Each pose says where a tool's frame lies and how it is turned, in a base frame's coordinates. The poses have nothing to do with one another.
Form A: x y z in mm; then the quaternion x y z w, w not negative.
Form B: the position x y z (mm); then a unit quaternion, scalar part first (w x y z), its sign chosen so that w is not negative. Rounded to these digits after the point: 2 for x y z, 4 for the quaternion.
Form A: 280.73 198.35 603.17 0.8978 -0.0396 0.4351 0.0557
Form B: 280.73 198.35 603.17 0.0557 0.8978 -0.0396 0.4351
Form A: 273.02 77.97 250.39 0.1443 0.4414 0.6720 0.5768
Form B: 273.02 77.97 250.39 0.5768 0.1443 0.4414 0.6720
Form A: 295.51 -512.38 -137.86 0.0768 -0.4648 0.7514 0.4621
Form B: 295.51 -512.38 -137.86 0.4621 0.0768 -0.4648 0.7514
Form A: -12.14 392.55 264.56 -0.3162 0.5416 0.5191 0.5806
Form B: -12.14 392.55 264.56 0.5806 -0.3162 0.5416 0.5191
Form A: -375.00 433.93 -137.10 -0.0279 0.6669 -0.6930 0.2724
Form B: -375.00 433.93 -137.10 0.2724 -0.0279 0.6669 -0.6930
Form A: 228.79 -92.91 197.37 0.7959 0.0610 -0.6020 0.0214
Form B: 228.79 -92.91 197.37 0.0214 0.7959 0.0610 -0.6020
